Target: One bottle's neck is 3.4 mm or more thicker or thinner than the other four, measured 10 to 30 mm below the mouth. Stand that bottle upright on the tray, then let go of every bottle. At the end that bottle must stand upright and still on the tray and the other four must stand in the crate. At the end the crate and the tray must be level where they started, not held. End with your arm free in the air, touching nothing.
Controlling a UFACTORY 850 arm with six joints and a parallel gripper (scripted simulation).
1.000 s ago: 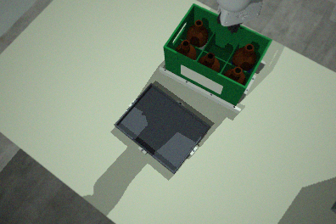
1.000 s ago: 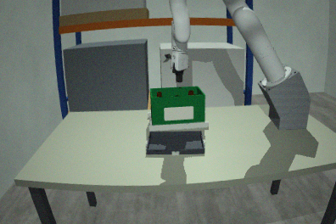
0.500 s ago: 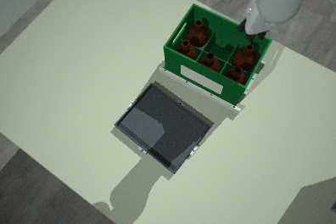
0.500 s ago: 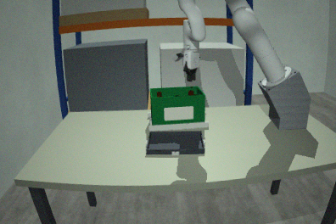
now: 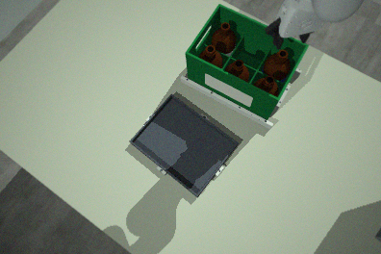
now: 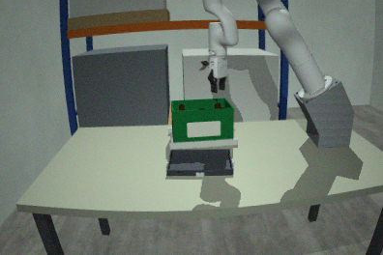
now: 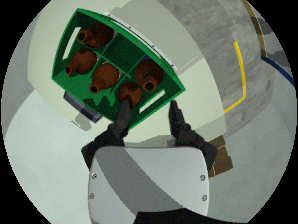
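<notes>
The green crate is 90 mm ahead of my hand, 30 mm to the left of it and 160 mm below it. The rest, counted from my hand: dark grey tray 170 mm ahead, 290 mm to the left, 230 mm below.
</notes>
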